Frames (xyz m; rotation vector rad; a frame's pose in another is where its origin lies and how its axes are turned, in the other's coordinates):
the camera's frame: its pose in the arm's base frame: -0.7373 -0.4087 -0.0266 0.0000 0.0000 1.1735
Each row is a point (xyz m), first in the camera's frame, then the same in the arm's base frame.
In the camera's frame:
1: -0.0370 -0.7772 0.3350
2: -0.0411 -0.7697 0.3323
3: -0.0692 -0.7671 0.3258
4: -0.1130 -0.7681 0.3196
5: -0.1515 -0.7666 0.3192
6: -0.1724 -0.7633 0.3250
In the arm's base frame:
1: -0.0350 -0.7435 0.3084
2: -0.0435 -0.7444 0.3057
3: -0.0567 -0.7693 0.2992
4: -0.0727 -0.8101 0.2930
5: -0.0890 -0.8450 0.2926
6: -0.1002 -0.8630 0.2984

